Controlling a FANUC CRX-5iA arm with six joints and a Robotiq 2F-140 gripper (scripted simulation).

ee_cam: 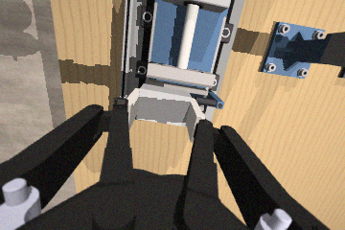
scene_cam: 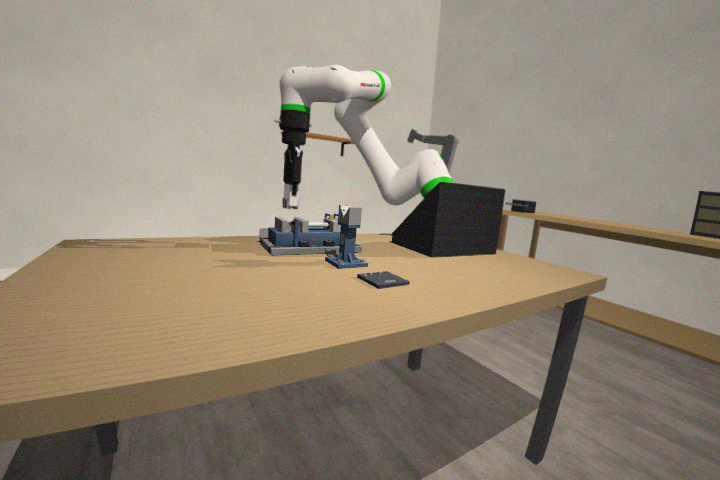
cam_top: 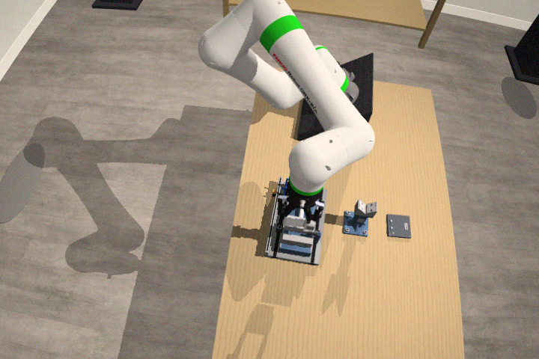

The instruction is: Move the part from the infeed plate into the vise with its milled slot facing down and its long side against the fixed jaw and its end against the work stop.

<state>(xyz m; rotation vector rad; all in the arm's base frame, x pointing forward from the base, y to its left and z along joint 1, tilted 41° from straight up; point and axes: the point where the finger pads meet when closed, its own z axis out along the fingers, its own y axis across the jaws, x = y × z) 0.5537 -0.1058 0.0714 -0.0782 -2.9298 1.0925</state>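
Now: hand 30 mm above the part. The rest, counted from my hand: white cylinder rod: 80 mm behind, 20 mm to the left, 90 mm below; moving jaw: 30 mm behind, 20 mm to the left, 90 mm below; work stop: 70 mm to the left, 80 mm below.
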